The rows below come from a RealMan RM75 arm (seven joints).
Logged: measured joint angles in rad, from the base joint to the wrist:
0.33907, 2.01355, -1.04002, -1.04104, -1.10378, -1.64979, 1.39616
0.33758, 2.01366, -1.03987, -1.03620, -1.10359, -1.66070, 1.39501
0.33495, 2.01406, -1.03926, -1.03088, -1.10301, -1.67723, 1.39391
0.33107, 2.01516, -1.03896, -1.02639, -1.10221, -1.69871, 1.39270
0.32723, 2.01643, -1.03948, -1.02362, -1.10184, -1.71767, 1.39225
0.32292, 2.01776, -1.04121, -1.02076, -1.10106, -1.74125, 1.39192
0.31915, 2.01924, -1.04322, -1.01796, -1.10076, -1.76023, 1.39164
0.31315, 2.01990, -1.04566, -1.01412, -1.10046, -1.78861, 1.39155
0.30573, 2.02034, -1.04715, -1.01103, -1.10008, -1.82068, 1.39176
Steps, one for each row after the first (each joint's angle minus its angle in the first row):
-0.00149, 0.00011, 0.00015, 0.00484, 0.00019, -0.01091, -0.00115
-0.00412, 0.00051, 0.00076, 0.01016, 0.00077, -0.02744, -0.00225
-0.00800, 0.00161, 0.00106, 0.01465, 0.00157, -0.04892, -0.00346
-0.01184, 0.00288, 0.00054, 0.01742, 0.00194, -0.06788, -0.00391
-0.01615, 0.00421, -0.00119, 0.02028, 0.00272, -0.09146, -0.00424
-0.01992, 0.00569, -0.00320, 0.02308, 0.00302, -0.11044, -0.00452
-0.02592, 0.00635, -0.00564, 0.02692, 0.00332, -0.13882, -0.00461
-0.03334, 0.00679, -0.00713, 0.03001, 0.00370, -0.17089, -0.00440

